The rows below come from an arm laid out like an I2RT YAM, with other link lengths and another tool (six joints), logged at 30 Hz.
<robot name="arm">
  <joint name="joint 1" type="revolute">
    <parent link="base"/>
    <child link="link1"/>
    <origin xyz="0 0 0.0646"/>
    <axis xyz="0 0 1"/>
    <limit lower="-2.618" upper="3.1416"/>
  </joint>
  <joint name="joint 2" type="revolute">
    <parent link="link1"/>
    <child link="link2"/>
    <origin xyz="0.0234 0.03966 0.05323" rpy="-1.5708 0 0"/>
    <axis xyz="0 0 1"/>
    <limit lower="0" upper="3.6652"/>
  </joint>
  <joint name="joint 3" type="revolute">
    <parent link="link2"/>
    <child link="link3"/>
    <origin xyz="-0.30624 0 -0.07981" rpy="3.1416 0 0"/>
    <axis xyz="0 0 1"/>
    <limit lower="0" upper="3.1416"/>
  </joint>
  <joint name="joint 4" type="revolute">
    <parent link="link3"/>
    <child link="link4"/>
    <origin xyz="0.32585 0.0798 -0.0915"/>
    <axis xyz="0 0 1"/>
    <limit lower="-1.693" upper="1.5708"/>
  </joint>
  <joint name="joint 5" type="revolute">
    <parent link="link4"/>
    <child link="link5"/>
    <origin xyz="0.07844 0.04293 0.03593" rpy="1.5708 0 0"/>
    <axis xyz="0 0 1"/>
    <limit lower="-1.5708" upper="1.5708"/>
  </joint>
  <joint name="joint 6" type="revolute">
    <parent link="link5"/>
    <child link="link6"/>
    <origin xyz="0.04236 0 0.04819" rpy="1.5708 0 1.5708"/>
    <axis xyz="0 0 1"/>
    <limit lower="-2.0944" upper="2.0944"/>
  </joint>
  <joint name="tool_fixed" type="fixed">
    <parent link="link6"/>
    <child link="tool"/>
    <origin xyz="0.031 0.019 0.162" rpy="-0.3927 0 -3.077"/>
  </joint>
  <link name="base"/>
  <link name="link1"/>
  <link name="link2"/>
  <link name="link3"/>
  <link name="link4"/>
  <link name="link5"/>
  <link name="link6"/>
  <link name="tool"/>
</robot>
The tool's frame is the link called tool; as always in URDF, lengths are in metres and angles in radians.
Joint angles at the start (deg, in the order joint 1, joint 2, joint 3, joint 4, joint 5, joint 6):
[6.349, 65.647, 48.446, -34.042, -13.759, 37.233]
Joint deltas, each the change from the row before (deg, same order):
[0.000, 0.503, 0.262, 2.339, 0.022, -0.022]
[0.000, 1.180, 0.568, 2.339, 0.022, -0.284]
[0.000, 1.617, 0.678, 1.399, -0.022, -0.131]
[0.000, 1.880, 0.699, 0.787, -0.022, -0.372]
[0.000, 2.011, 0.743, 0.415, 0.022, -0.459]
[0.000, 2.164, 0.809, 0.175, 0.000, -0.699]
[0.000, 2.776, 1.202, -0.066, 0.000, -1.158]
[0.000, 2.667, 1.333, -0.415, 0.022, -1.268]
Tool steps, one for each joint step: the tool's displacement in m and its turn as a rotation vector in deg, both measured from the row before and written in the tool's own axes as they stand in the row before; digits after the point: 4 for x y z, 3 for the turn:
[0.0072, 0.0077, 0.0063, -1.554, 1.417, 0.024]
[0.0067, 0.0073, 0.0088, -1.285, 1.262, -0.228]
[0.0028, 0.0028, 0.0086, -0.325, 0.376, -0.104]
[-0.0002, -0.0002, 0.0085, 0.306, -0.107, -0.346]
[-0.0018, -0.0017, 0.0084, 0.622, -0.409, -0.447]
[-0.0028, -0.0028, 0.0086, 0.887, -0.511, -0.665]
[-0.0036, -0.0034, 0.0106, 1.249, -0.620, -1.089]
[-0.0036, -0.0032, 0.0096, 1.340, -0.638, -1.188]

